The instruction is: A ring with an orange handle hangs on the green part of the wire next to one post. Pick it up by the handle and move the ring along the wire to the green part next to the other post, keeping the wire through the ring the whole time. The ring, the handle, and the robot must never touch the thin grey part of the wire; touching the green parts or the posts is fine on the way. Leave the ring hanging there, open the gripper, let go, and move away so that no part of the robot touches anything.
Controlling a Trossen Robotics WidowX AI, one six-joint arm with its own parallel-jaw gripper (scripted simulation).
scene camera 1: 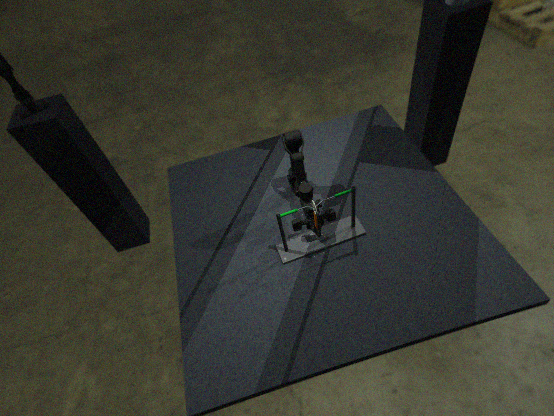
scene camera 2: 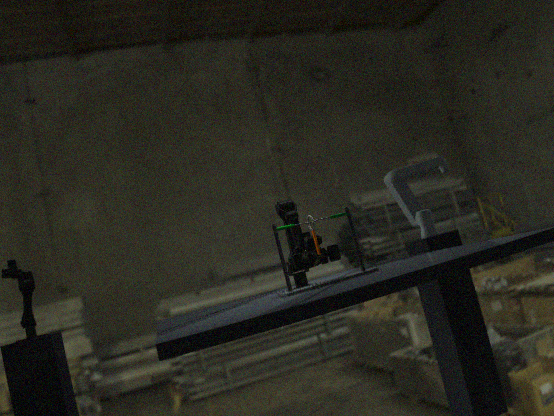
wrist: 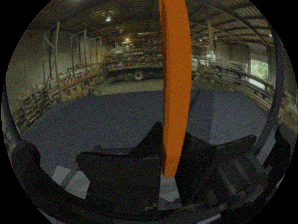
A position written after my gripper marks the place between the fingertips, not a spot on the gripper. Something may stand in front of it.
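Observation:
There is my gripper [scene camera 2: 324, 257], holding a ring, and I can see the gripper again [wrist: 161, 125].

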